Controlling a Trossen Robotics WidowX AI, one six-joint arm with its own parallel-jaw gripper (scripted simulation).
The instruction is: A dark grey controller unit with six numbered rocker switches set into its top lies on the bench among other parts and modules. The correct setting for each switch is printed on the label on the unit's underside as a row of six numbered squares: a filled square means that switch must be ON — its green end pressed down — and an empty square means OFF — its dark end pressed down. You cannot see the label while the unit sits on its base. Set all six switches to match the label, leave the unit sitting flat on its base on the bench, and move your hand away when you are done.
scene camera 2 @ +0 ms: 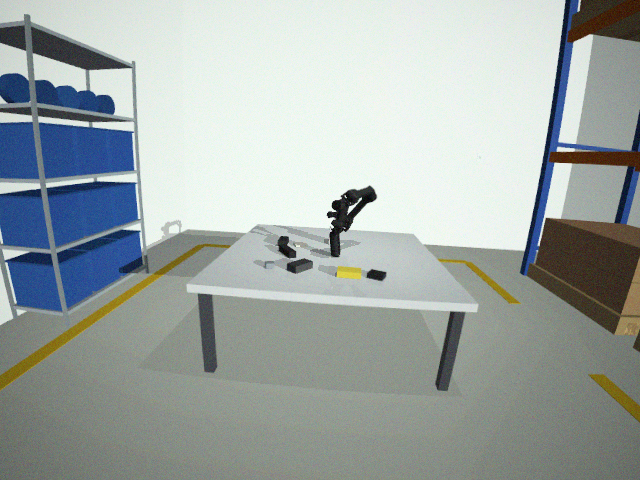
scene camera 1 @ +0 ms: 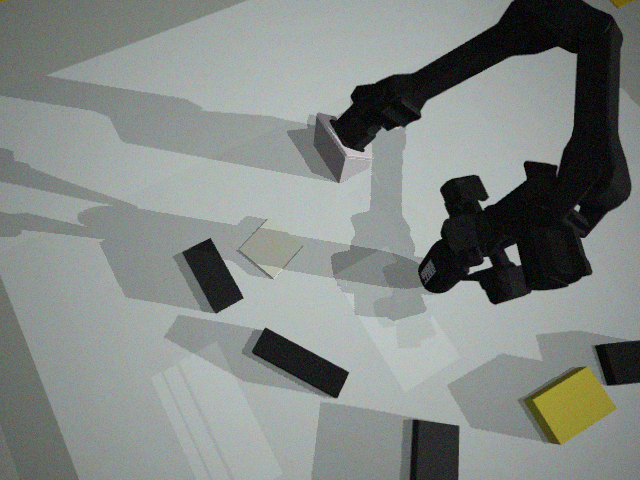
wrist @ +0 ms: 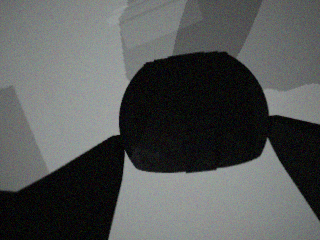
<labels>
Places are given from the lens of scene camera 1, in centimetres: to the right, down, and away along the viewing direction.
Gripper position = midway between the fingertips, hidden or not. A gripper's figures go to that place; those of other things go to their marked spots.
my gripper [scene camera 1: 454,257]: 21, 3, 72
yellow block [scene camera 1: 564,408]: 40, 28, 76
beige flat tile [scene camera 1: 271,248]: -9, 2, 84
</labels>
